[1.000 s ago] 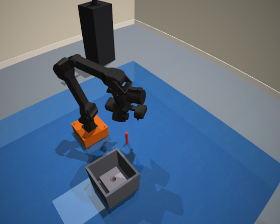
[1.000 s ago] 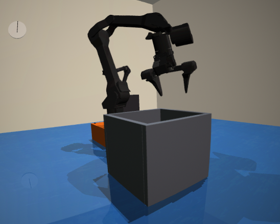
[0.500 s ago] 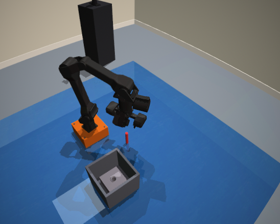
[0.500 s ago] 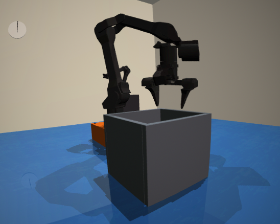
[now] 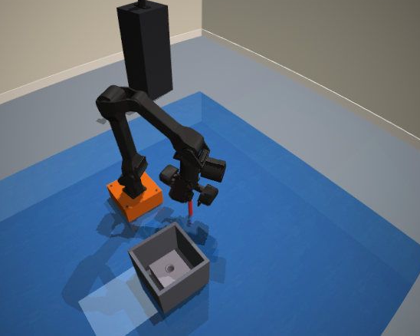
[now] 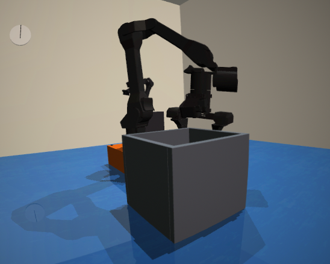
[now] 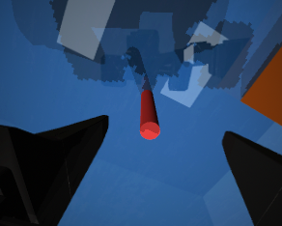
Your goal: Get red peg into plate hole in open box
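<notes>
My gripper tip is now 3 cm above the red peg and 1 cm short of it. From my gripper tip the other things lie so: light grey plate 21 cm to the right, 13 cm ahead, 3 cm below.
</notes>
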